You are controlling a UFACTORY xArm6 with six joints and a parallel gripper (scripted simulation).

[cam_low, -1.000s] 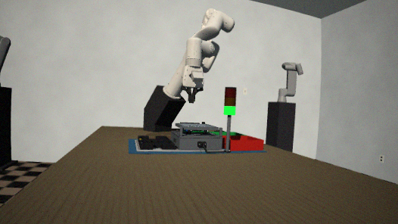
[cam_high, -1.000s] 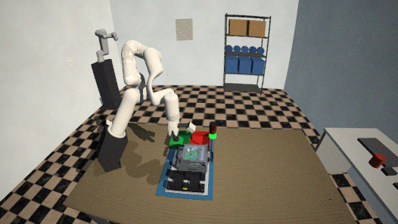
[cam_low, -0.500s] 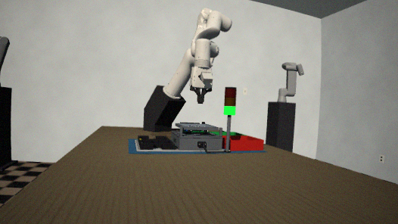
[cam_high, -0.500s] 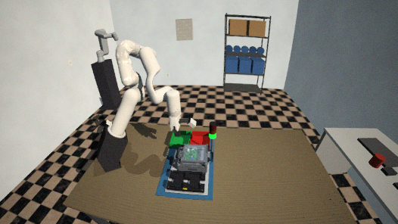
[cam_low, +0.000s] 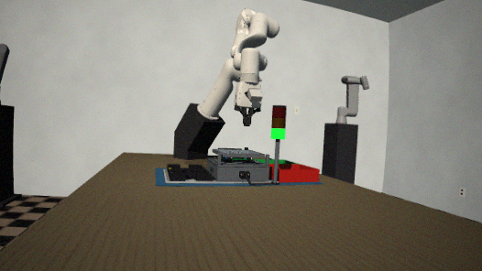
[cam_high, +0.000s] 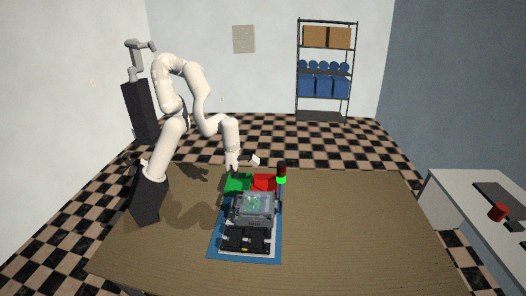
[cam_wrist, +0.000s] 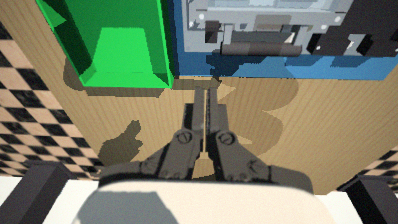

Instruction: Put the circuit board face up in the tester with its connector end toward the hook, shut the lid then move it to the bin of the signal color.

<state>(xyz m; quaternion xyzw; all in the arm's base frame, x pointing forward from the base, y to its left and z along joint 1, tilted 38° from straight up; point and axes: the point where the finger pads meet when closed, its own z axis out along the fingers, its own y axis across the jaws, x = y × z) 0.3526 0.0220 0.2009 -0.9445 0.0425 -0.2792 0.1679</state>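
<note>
The black latch hook is 20 mm ahead of my hand, 10 mm to the right of it and 120 mm below it. From my hand the other things lie so: tester plate 90 mm ahead, 60 mm to the right, 140 mm below; then green circuit board 90 mm ahead, 60 mm to the right, 140 mm below; then tester lid 90 mm ahead, 60 mm to the right, 120 mm below.
</note>
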